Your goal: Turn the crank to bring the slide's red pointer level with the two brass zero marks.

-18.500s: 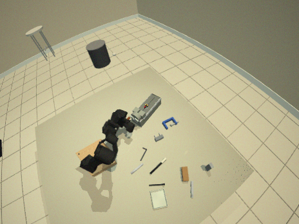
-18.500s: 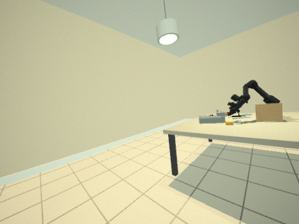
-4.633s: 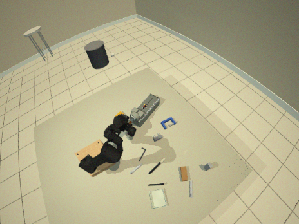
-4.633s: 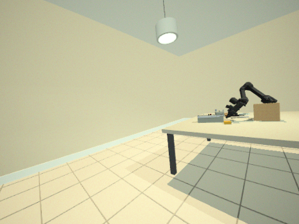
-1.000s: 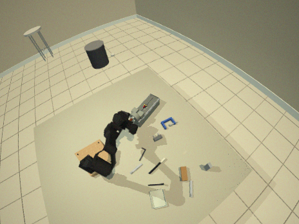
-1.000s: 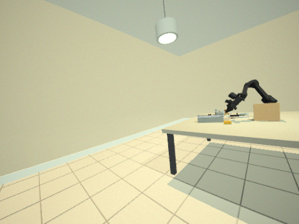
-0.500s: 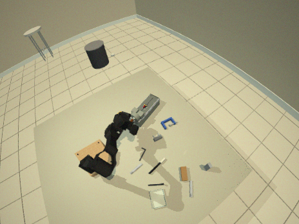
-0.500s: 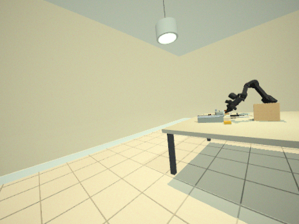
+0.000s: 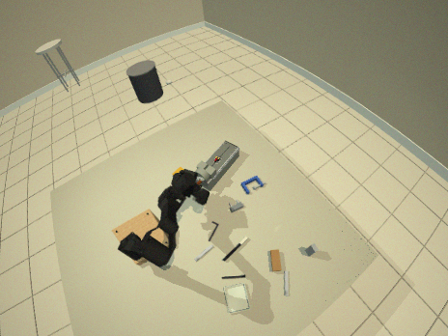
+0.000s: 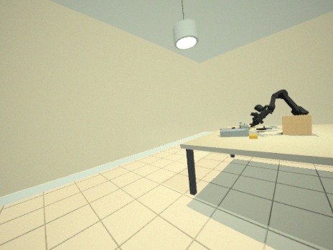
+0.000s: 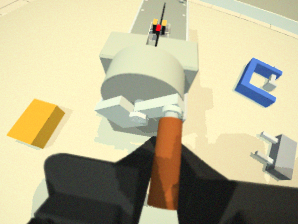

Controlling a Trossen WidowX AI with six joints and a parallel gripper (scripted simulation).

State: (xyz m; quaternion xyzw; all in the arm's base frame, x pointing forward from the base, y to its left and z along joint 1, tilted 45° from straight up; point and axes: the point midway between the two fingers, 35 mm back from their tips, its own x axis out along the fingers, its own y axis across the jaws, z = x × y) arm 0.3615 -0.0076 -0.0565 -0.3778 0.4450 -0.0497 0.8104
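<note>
Now: gripper tip 30 mm past the orange block, 170 mm to the right of it and 70 mm above it. The rest, counted from my gripper tip: red pointer 140 mm ahead, 60 mm to the left; then grey clamp 70 mm ahead, 160 mm to the right, 70 mm below; then brown crank handle 20 mm behind, 30 mm above.
</note>
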